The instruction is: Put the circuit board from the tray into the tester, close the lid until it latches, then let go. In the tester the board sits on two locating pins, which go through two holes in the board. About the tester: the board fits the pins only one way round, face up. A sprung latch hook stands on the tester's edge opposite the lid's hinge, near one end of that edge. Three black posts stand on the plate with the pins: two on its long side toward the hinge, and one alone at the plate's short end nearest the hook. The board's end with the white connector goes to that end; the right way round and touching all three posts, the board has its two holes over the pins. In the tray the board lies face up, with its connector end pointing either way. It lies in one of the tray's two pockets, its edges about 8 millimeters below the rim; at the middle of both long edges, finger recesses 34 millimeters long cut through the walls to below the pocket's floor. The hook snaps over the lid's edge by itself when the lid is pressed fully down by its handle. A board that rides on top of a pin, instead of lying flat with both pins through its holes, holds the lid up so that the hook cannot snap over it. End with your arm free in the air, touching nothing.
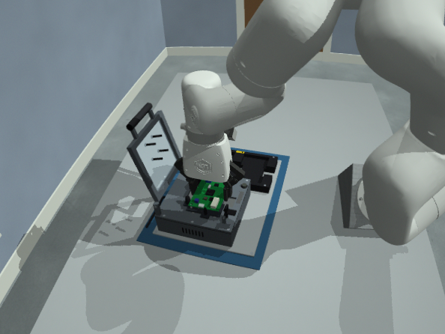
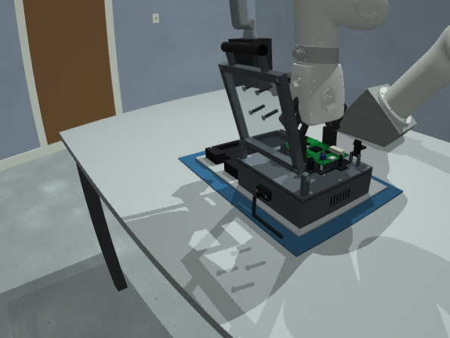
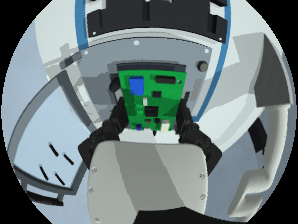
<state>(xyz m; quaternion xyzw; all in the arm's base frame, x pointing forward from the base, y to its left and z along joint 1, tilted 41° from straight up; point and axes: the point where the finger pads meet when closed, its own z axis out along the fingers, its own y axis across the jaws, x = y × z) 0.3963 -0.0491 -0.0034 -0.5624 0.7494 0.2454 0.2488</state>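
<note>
Now: hand right at the green circuit board. From my hand the other things lie so: pin plate 1 cm ahead, 1 cm below; then lid 12 cm ahead, 3 cm to the right, 10 cm above; then latch hook 4 cm behind, 7 cm to the left.
</note>
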